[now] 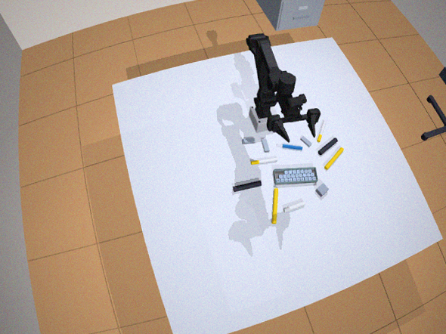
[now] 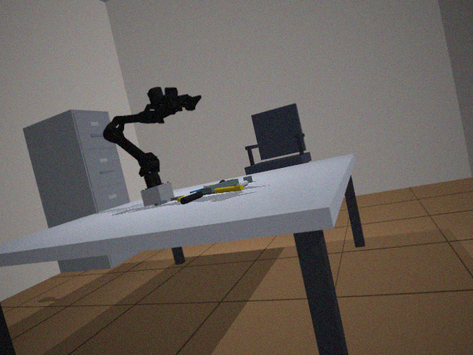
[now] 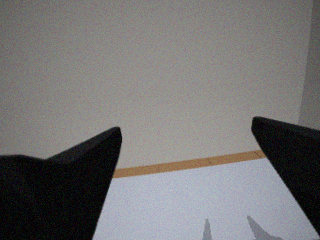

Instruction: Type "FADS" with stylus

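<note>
The blue stylus lies 170 mm behind my gripper tip, 70 mm to the left of it and 400 mm below it. Also, from my gripper tip: white stick: 110 mm ahead, 30 mm to the left, 400 mm below; then grey stylus tip: 190 mm behind, 40 mm to the left, 400 mm below; then grey block: 70 mm ahead, 170 mm to the left, 390 mm below.
</note>
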